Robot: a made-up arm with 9 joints. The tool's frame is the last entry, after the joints.
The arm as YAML. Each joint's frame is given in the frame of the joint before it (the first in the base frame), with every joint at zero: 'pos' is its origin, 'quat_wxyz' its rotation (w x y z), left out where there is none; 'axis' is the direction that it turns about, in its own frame. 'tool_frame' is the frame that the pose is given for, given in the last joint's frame.
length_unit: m
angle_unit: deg
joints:
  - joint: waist
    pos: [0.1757, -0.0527, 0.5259]
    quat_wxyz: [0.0, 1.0, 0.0, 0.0]
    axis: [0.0, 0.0, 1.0]
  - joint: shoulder
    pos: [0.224, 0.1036, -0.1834]
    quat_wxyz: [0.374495, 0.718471, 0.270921, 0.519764]
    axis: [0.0, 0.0, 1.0]
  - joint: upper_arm
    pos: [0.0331, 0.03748, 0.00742]
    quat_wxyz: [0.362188, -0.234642, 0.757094, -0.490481]
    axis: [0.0, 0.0, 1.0]
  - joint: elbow
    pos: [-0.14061, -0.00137, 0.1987]
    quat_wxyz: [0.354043, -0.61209, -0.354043, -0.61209]
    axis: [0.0, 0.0, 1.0]
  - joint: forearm
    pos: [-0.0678, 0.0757, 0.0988]
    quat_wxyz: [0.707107, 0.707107, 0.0, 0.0]
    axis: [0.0, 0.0, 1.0]
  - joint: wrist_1
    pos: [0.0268, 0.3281, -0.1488]
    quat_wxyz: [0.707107, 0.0, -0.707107, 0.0]
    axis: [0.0, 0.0, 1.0]
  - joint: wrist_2
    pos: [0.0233, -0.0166, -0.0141]
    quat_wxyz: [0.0, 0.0, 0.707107, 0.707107]
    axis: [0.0, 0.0, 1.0]
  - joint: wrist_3
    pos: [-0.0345, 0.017, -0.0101]
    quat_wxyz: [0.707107, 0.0, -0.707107, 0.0]
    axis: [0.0, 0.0, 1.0]
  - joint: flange
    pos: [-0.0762, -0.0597, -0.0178]
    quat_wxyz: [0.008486, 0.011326, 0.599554, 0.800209]
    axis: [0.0, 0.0, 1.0]
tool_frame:
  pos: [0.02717, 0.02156, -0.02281]
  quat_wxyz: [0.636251, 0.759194, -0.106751, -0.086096]
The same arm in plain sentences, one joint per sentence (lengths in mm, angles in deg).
The arm has nine revolute joints in a row. What follows holds with every joint at zero, and every direction is one of the base frame's. Joint 1 lies 175.7 mm along +x and 52.7 mm along -y and 525.9 mm along +z from the base frame's origin and turns about -z. Joint 2 lies 224 mm along +x and 103.6 mm along -y and 183.4 mm along +z from joint 1 and turns about the direction (0.949788, 0.256497, 0.179198). Joint 3 lies 17.4 mm along +x and 2.4 mm along -y and 47.4 mm along -z from joint 2 and turns about -y. Joint 4 lies 71.3 mm along +x and 198.7 mm along -y and 121.2 mm along -z from joint 3 and turns about -x. Joint 5 lies 98.8 mm along -x and 67.8 mm along +y and 75.7 mm along +z from joint 4 and turns about -z. Joint 6 lies 328.1 mm along -x and 26.8 mm along -y and 148.8 mm along +z from joint 5 and turns about +y. Joint 7 lies 16.6 mm along +x and 14.1 mm along -y and 23.3 mm along -z from joint 6 and turns about -x. Joint 8 lies 10.1 mm along +x and 17 mm along +y and 34.5 mm along -z from joint 7 and turns about -z. Joint 9 lies 76.2 mm along +x and 59.7 mm along -y and 17.8 mm along +z from joint 8 and turns about the direction (-0.028301, 0.959345, -0.280813). The tool frame, which is the frame that the pose is given for, lies 27.8 mm along +x and 27.2 mm along -y and 14.5 mm along -z from joint 9; its axes are the base frame's turned by roll -6.84, pitch -14.57 and yaw 6.37 deg (as in URDF: about the fixed x, then y, then z).
